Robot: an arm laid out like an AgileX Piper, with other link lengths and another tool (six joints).
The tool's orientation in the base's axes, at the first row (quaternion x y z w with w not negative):
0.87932, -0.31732, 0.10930, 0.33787
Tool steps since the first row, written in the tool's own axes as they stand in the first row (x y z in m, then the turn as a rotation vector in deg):
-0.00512, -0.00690, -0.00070, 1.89, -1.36, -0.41
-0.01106, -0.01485, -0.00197, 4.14, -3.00, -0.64
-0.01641, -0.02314, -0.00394, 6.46, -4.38, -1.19
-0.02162, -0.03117, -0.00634, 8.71, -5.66, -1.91
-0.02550, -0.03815, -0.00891, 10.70, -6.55, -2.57
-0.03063, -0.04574, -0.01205, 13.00, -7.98, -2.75
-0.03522, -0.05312, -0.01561, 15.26, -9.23, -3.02
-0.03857, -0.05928, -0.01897, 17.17, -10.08, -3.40
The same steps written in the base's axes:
0.00041, 0.00688, -0.00518, 2.33, 0.13, 0.36
0.00086, 0.01513, -0.01082, 5.12, 0.13, 0.59
0.00200, 0.02376, -0.01587, 7.80, 0.16, 1.22
0.00309, 0.03245, -0.02041, 10.37, 0.28, 2.00
0.00455, 0.04002, -0.02373, 12.49, 0.26, 2.84
0.00544, 0.04891, -0.02745, 15.18, 0.08, 3.15
0.00663, 0.05771, -0.03053, 17.72, -0.12, 3.62
0.00800, 0.06507, -0.03261, 19.75, -0.31, 4.23

